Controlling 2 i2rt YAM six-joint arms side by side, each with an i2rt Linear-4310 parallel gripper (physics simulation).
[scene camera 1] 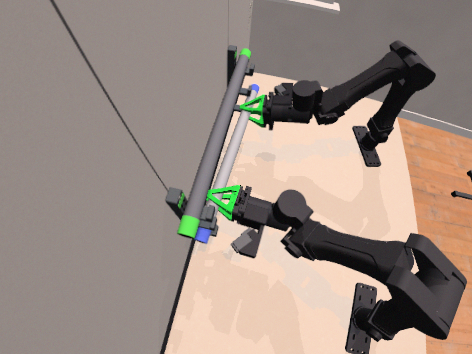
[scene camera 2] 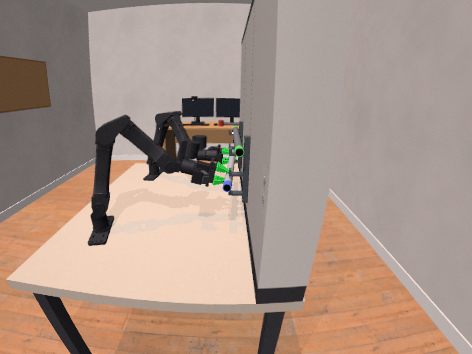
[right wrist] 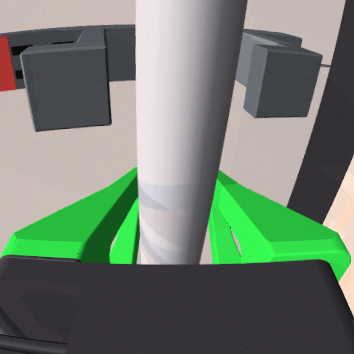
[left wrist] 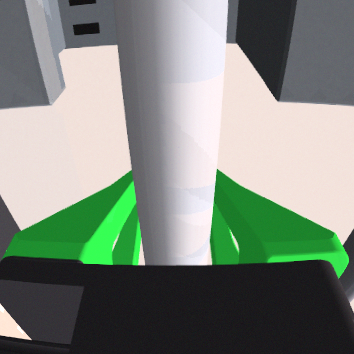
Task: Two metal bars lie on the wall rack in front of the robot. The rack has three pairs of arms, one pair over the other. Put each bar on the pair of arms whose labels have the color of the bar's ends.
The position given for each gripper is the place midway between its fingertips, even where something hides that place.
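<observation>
The left gripper (scene camera 1: pixel 206 195) and (left wrist: pixel 174 176) is in sight, and so is the right gripper (scene camera 1: pixel 240 110) and (right wrist: pixel 174 177). The scene also has a blue-ended bar (scene camera 1: pixel 229 158), and both wrist views show the bar (right wrist: pixel 185 65) and (left wrist: pixel 171 67). A grey wall panel (scene camera 1: pixel 97 256) and a rack upright (right wrist: pixel 65 71) are visible as well.
</observation>
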